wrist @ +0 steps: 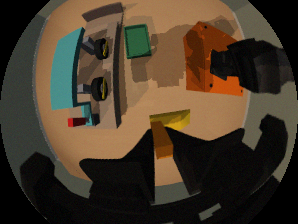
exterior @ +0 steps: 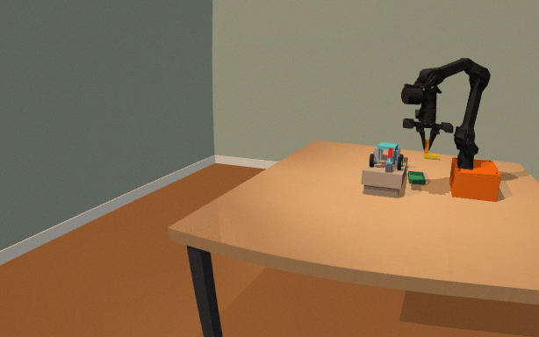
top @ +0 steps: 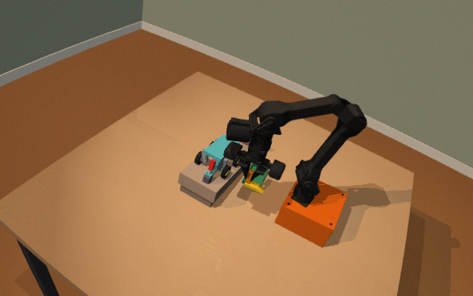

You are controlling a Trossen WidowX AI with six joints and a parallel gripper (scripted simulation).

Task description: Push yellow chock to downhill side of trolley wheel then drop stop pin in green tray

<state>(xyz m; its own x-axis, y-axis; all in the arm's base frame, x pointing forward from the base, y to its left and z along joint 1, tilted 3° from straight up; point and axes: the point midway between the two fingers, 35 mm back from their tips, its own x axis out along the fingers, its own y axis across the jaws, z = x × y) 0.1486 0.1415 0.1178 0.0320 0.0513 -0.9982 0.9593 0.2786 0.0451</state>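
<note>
Now: the teal-topped trolley 170 mm ahead of my gripper tip, 70 mm to the right of it and 60 mm below it. Also, from my gripper tip: yellow chock 20 mm behind, 10 mm to the right, 10 mm below; red-headed stop pin 130 mm ahead, 30 mm to the left, 50 mm below; ramp block 170 mm ahead, 80 mm to the right, 130 mm below.
</note>
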